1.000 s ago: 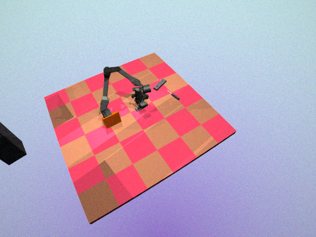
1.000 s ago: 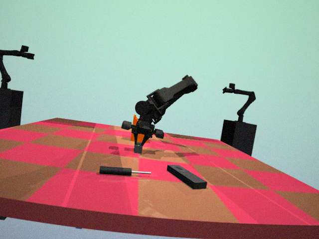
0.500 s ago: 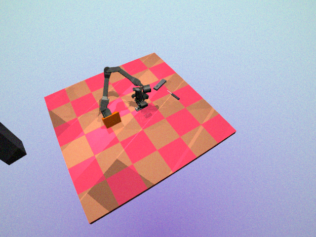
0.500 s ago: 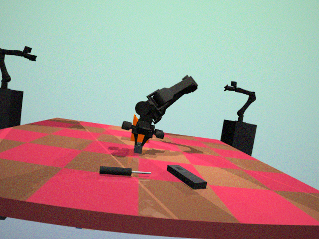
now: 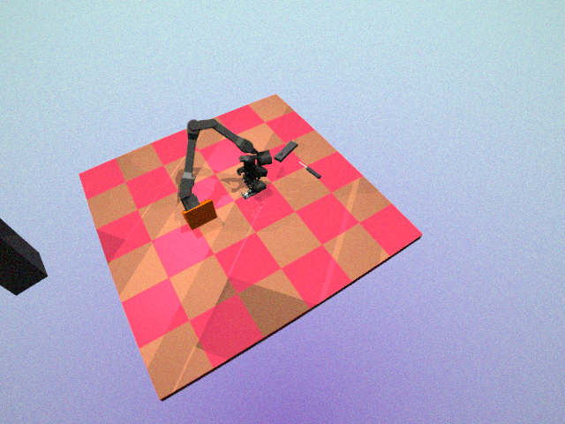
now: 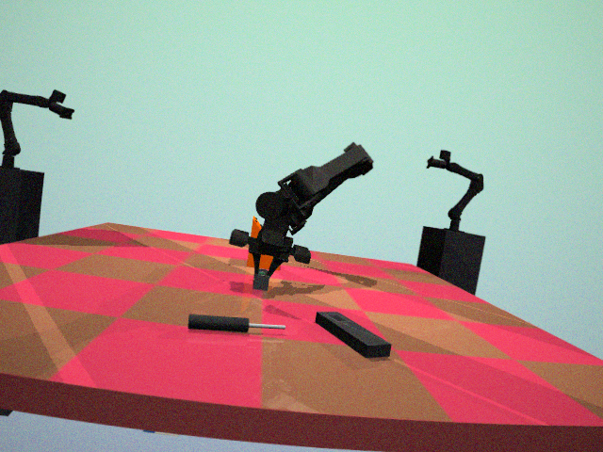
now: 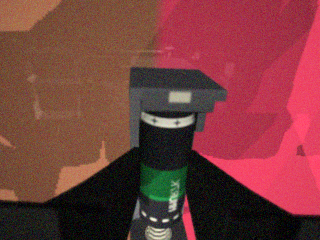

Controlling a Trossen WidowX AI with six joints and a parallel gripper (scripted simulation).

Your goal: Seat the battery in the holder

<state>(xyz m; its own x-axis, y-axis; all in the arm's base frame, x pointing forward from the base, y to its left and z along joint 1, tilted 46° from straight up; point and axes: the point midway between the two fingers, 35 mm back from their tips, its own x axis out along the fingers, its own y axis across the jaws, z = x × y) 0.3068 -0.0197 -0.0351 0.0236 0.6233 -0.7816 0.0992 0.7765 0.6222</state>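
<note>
Now: the battery 10 mm above my gripper tip. Also, from my gripper tip: flat black block: 310 mm ahead, 110 mm to the left; black-handled screwdriver: 320 mm ahead, 60 mm to the right.
</note>
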